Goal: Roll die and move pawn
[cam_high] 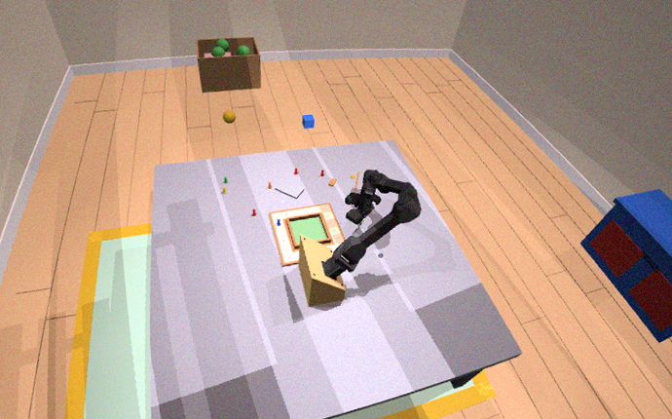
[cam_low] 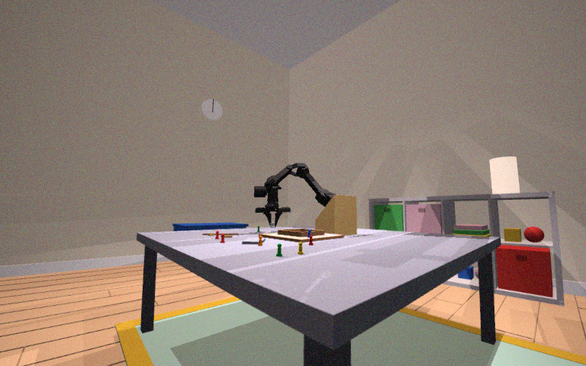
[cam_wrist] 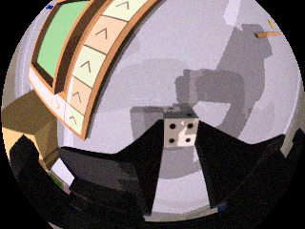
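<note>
My gripper tip is 35 cm to the right of the blue pawn, 5 cm short of it and 1 cm above it. The rest, counted from my gripper tip: dice tray 23 cm to the left, 3 cm below, 1 cm behind; thin stick 27 cm ahead, 6 cm to the right, 4 cm below; white die right at my gripper tip.
</note>
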